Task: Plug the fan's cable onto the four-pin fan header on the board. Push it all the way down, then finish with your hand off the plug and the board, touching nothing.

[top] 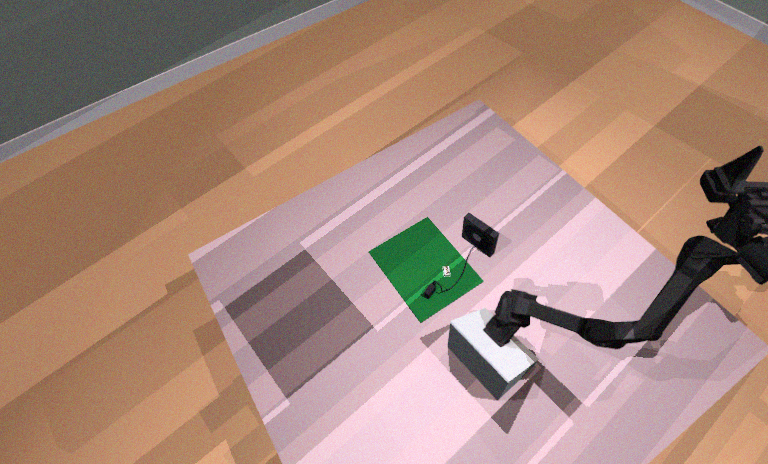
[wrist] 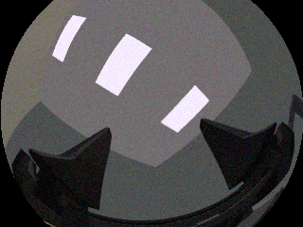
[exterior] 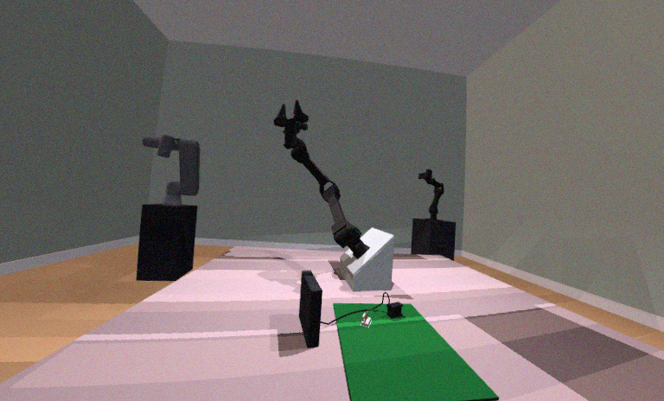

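The black plug lies 45 cm ahead of my gripper tip, 34 cm to the left of it and 75 cm below it. Also, from my gripper tip: four-pin header (47 cm ahead, 25 cm to the left, 77 cm below); then green board (54 cm ahead, 29 cm to the left, 78 cm below); then black fan (48 cm ahead, 11 cm to the left, 71 cm below).
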